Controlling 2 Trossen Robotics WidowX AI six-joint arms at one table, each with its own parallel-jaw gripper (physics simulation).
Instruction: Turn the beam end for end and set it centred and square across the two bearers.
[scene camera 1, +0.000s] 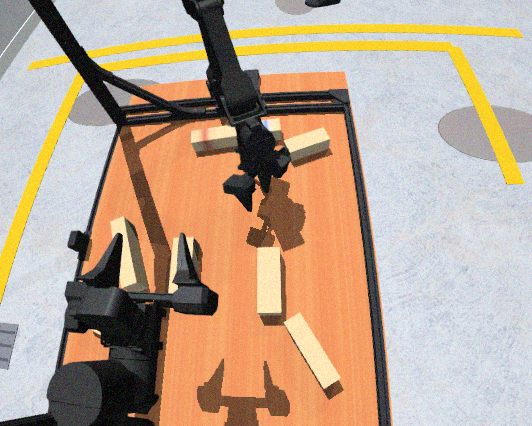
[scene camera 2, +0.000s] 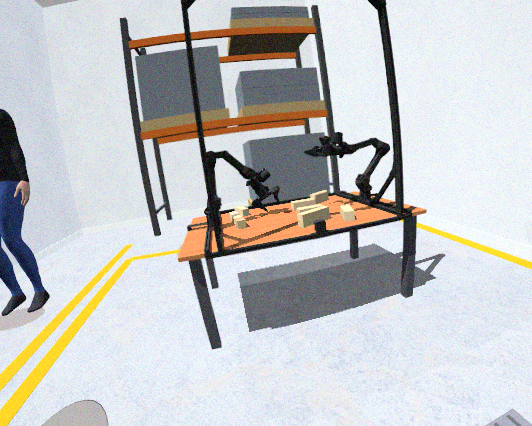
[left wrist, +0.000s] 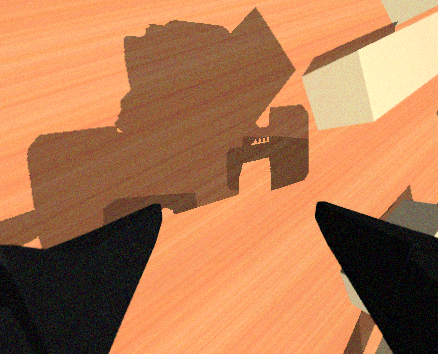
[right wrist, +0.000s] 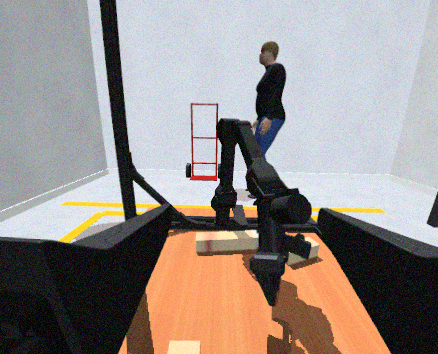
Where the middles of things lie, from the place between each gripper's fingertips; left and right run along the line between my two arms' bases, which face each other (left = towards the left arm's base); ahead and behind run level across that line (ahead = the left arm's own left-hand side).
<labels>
My left gripper is now 7 cm past the beam (scene camera 1: 223, 136), 23 cm to the right of it and 2 cm above it.
My right gripper is now 4 cm short of the beam, 43 cm to the right of it and 32 cm above it.
</labels>
